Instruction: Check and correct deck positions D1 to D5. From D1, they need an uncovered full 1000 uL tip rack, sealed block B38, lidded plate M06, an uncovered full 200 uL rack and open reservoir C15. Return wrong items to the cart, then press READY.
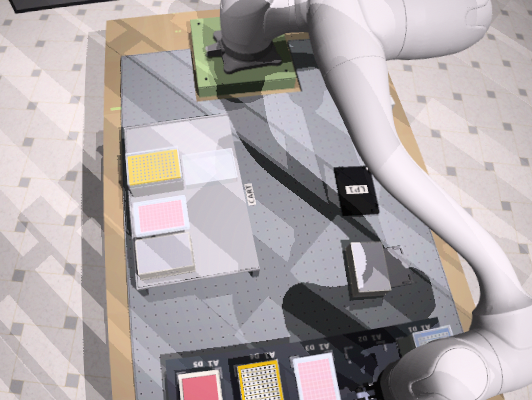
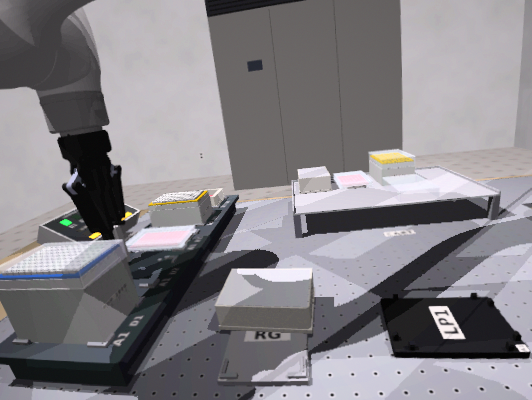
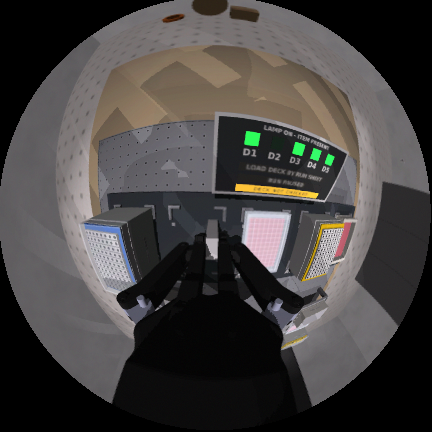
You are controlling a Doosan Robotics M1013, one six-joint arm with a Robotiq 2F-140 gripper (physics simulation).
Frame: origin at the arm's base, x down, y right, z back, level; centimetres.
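Seen in the pictures: gripper, fingertip midpoint: (image 3: 212, 227); arm's base, origin of the base link: (image 1: 246, 49).
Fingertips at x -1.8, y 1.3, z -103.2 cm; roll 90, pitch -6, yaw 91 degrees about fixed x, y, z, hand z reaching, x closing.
Pixels of each thing's top centre, then the offset from my fingertips to it. "spot": a spot on its surface instead.
- blue-edged tip rack, middle of its top: (image 2: 57, 252) (image 3: 106, 267) (image 1: 440, 359) dx -9.7, dy -15.4, dz +1.6 cm
- yellow-edged rack, middle of its top: (image 1: 262, 393) (image 3: 326, 254) (image 2: 178, 195) dx -5.8, dy +21.4, dz +6.1 cm
- red reservoir, middle of its top: (image 2: 198, 194) (image 3: 344, 241) dx -2.4, dy +33.8, dz +7.6 cm
- cart, middle of its top: (image 1: 186, 192) (image 2: 377, 184) dx -0.9, dy +26.6, dz +56.5 cm
- covered yellow rack, middle of its top: (image 1: 152, 164) (image 2: 390, 153) (image 3: 294, 343) dx -7.4, dy +33.0, dz +62.3 cm
- pale block, middle of its top: (image 1: 163, 252) (image 2: 312, 172) (image 3: 312, 317) dx -4.5, dy +34.5, dz +40.8 cm
- clear flat item, middle of its top: (image 1: 209, 166) (image 2: 408, 181) dx -2.8, dy +19.5, dz +61.4 cm
- grey box, middle of its top: (image 2: 265, 282) (image 1: 370, 265) dx -0.1, dy -11.9, dz +26.9 cm
- LP1, middle of its top: (image 2: 446, 315) (image 1: 357, 187) dx +3.7, dy -18.1, dz +49.2 cm
- panel, surface spot: (image 3: 282, 172) spot: dx -5.5, dy +9.6, dz -8.5 cm
My gripper (image 2: 113, 233) (image 3: 212, 227) is shut and empty above the deck around D2, between the D1 rack and the D3 plate. D2 (image 1: 370, 352) holds no labware. A blue-edged tip rack (image 1: 433, 336) (image 2: 65, 295) (image 3: 107, 250) stands at D1; clear edges around its top look like a cover. A pink plate (image 1: 316, 380) (image 2: 162, 238) (image 3: 267, 240) lies at D3. A yellow-edged rack (image 1: 260, 382) (image 2: 179, 210) (image 3: 320, 252) with tips stands uncovered at D4. A red reservoir (image 1: 200, 387) (image 3: 343, 242) is at D5. The READY button cannot be made out.
The cart (image 1: 217, 225) (image 2: 345, 201) bears a covered yellow rack (image 1: 153, 166) (image 2: 392, 165), a pink plate (image 1: 161, 215), a pale block (image 1: 164, 254) and a clear flat item (image 1: 210, 166). A grey box (image 1: 370, 267) (image 2: 265, 300) sits at RG. LP1 (image 1: 357, 205) is black. The panel (image 3: 282, 172) reads DECK NOT CHECKED; D2's lamp is dark.
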